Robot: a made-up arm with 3 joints. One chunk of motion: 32 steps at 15 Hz.
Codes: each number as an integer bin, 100 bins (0 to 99) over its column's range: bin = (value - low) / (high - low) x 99, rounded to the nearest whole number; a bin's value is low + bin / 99 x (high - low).
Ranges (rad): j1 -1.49..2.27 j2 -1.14..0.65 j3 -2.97..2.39
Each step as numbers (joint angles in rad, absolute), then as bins.
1 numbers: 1.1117 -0.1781 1.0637
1 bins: 69 53 75
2 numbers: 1.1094 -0.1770 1.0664
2 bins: 68 53 75
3 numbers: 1.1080 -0.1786 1.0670
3 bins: 68 53 75
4 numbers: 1.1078 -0.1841 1.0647
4 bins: 68 53 75
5 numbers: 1.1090 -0.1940 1.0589
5 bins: 68 52 74
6 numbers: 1.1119 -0.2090 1.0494
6 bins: 69 51 74
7 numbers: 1.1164 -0.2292 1.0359
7 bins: 69 50 74
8 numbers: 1.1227 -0.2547 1.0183
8 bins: 69 49 74
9 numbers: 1.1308 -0.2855 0.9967
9 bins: 69 47 73
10 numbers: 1.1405 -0.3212 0.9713
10 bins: 69 45 73
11 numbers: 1.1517 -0.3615 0.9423
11 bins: 70 43 72
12 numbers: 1.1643 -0.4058 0.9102
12 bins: 70 41 72
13 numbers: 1.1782 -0.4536 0.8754
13 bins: 70 38 71
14 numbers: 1.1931 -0.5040 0.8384
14 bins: 71 35 70
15 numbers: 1.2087 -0.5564 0.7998
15 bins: 71 32 70
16 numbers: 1.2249 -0.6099 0.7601
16 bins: 71 29 69
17 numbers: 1.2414 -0.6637 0.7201
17 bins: 72 26 68
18 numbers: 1.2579 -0.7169 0.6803
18 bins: 72 23 67
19 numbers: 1.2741 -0.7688 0.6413
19 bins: 73 21 67
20 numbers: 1.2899 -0.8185 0.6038
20 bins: 73 18 66
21 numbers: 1.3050 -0.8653 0.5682
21 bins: 74 15 65
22 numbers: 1.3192 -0.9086 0.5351
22 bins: 74 13 65
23 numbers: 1.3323 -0.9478 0.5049
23 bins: 74 11 64
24 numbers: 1.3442 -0.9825 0.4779
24 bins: 75 9 64
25 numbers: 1.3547 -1.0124 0.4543
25 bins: 75 7 63
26 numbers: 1.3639 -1.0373 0.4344
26 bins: 75 6 63
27 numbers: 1.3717 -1.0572 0.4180
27 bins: 75 5 63
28 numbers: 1.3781 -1.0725 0.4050
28 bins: 76 4 62
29 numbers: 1.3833 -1.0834 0.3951
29 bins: 76 3 62
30 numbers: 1.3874 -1.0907 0.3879
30 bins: 76 3 62
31 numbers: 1.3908 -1.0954 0.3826
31 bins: 76 2 62
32 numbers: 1.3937 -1.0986 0.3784
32 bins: 76 2 62
